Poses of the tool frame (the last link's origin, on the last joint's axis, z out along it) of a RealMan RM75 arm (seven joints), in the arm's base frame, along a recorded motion.
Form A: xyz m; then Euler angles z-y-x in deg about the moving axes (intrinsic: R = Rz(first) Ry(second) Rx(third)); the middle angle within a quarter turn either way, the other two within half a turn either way.
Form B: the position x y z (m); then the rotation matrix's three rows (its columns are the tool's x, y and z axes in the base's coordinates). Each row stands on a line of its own. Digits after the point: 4 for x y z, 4 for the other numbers.
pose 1, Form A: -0.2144 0.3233 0.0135 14.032 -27.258 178.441
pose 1, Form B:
-0.2144 0.3233 0.0135
0.8624 0.2303 0.4508
0.2155 -0.9728 0.0846
0.4580 0.0242 -0.8886

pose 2, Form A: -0.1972 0.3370 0.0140 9.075 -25.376 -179.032
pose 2, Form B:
-0.1972 0.3370 0.0140
0.8922 0.1649 0.4205
0.1425 -0.9862 0.0843
0.4286 -0.0153 -0.9034

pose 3, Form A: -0.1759 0.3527 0.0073 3.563 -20.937 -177.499
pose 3, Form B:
-0.1759 0.3527 0.0073
0.9322 0.0776 0.3536
0.0580 -0.9961 0.0657
0.3573 -0.0408 -0.9331

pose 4, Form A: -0.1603 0.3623 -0.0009 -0.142 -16.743 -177.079
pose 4, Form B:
-0.1603 0.3623 -0.0009
0.9576 0.0122 0.2878
-0.0024 -0.9987 0.0502
0.2881 -0.0488 -0.9564

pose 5, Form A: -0.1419 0.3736 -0.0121 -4.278 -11.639 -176.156
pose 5, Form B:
-0.1419 0.3736 -0.0121
0.9767 -0.0609 0.2057
-0.0731 -0.9960 0.0518
0.2017 -0.0657 -0.9772

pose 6, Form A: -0.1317 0.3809 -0.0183 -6.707 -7.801 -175.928
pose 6, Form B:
-0.1317 0.3809 -0.0183
0.9840 -0.1069 0.1428
-0.1157 -0.9918 0.0547
0.1357 -0.0704 -0.9882

